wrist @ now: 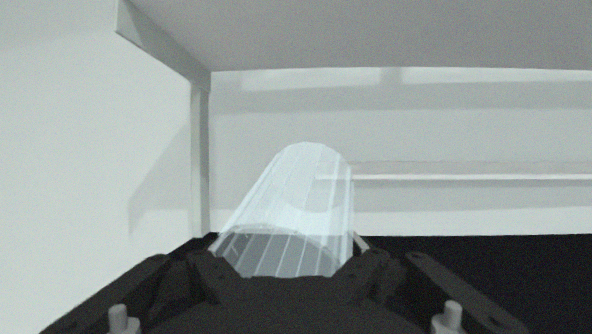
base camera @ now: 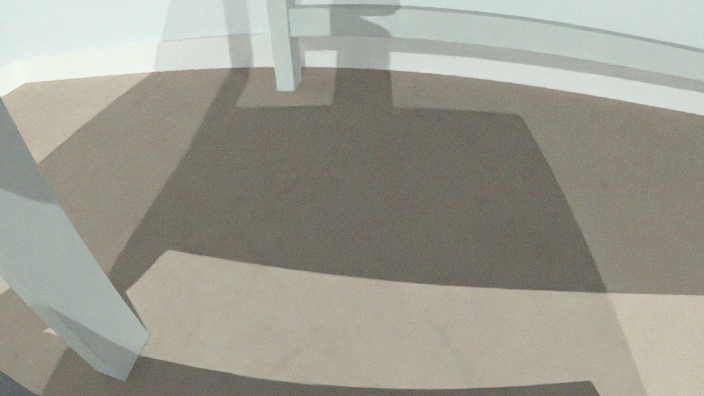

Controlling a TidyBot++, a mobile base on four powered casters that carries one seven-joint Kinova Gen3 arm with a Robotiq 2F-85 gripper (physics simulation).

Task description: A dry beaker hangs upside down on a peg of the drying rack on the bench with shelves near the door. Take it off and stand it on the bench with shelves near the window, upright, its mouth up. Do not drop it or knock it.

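Places are measured from the arm's base along level axes (x ahead, y right, z down), in metres.
Where they show: gripper, fingertip midpoint: (wrist: 289,244).
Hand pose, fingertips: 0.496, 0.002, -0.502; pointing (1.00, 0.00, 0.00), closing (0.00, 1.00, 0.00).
Note:
Each offset is from my fingertips to the top centre of the thing, as dx, dy, dz. "spot": to the spot under its first point. Level surfaces: height alone.
A transparent beaker @(-0.010, +0.005, -0.074) (wrist: 312,200) is in the lower middle of the wrist view, between the fingers of my gripper (wrist: 289,244). The gripper is shut on it, one finger on each side. The beaker's far end points up in the view; I cannot tell which end is the mouth. A bench with a black top @(dz +0.136) (wrist: 475,270) and a pale shelf @(dz -0.302) (wrist: 390,35) above it shows behind. The frames do not tell which of the two benches this is. The drying rack does not show. The gripper and beaker do not show in the base camera view.
A shelf upright (wrist: 200,160) stands left of the beaker. A thin pale ledge (wrist: 475,177) runs behind to the right. In the base camera view, a bench leg @(spot: -0.238, -0.238, +0.753) (base camera: 75,250) is near at the left, another leg @(spot: +0.355, -0.199, +0.804) (base camera: 285,50) stands farther back, and a rail (base camera: 475,37) runs along the wall.

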